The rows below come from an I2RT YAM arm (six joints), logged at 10 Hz.
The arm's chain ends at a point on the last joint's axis. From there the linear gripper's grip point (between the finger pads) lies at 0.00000 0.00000 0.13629 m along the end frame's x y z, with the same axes.
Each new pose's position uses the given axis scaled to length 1; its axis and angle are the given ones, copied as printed.
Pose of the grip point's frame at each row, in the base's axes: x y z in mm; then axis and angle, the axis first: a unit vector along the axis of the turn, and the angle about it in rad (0 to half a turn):
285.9 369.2 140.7 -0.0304 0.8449 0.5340 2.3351
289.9 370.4 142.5 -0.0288 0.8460 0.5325 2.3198
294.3 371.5 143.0 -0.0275 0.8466 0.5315 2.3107
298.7 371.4 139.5 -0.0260 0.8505 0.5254 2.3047
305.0 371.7 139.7 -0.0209 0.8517 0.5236 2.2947
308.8 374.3 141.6 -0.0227 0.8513 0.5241 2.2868
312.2 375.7 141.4 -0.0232 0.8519 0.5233 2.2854
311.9 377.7 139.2 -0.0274 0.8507 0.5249 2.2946
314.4 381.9 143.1 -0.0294 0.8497 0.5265 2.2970
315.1 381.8 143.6 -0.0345 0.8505 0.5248 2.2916
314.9 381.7 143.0 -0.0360 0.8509 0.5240 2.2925
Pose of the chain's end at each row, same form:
206.5 262.2 169.3 -0.0304 0.8449 0.5340 2.3351
209.0 264.3 170.3 -0.0288 0.8460 0.5325 2.3198
212.4 266.1 170.4 -0.0275 0.8466 0.5315 2.3107
215.7 267.1 168.0 -0.0260 0.8505 0.5254 2.3047
220.5 268.5 167.9 -0.0209 0.8517 0.5236 2.2947
223.9 271.2 169.0 -0.0227 0.8513 0.5241 2.2868
227.2 272.7 168.9 -0.0232 0.8519 0.5233 2.2854
228.3 273.7 167.0 -0.0274 0.8507 0.5249 2.2946
231.3 277.5 170.7 -0.0294 0.8497 0.5265 2.2970
232.1 277.3 171.2 -0.0345 0.8505 0.5248 2.2916
232.1 277.1 170.9 -0.0360 0.8509 0.5240 2.2925

